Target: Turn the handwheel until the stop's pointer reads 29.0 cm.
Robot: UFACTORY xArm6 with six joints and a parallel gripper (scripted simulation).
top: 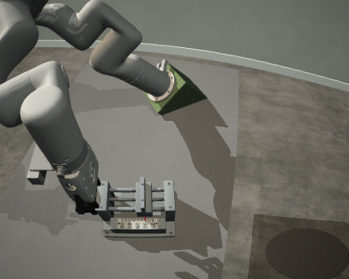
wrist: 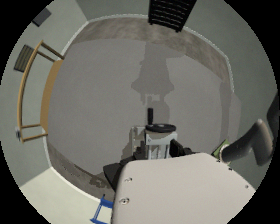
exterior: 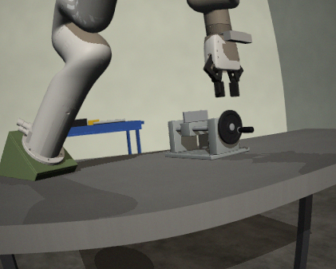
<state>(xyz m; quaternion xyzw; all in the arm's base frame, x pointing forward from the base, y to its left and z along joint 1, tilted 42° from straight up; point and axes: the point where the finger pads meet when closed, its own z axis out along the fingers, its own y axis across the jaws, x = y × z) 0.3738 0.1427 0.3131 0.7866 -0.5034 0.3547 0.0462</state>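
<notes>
Now: the black handwheel 10 mm ahead of my hand, 40 mm to the right of it and 100 mm below it. From my hand the other things lie so: movable stop: 40 mm behind, 100 mm to the left, 80 mm below.
</notes>
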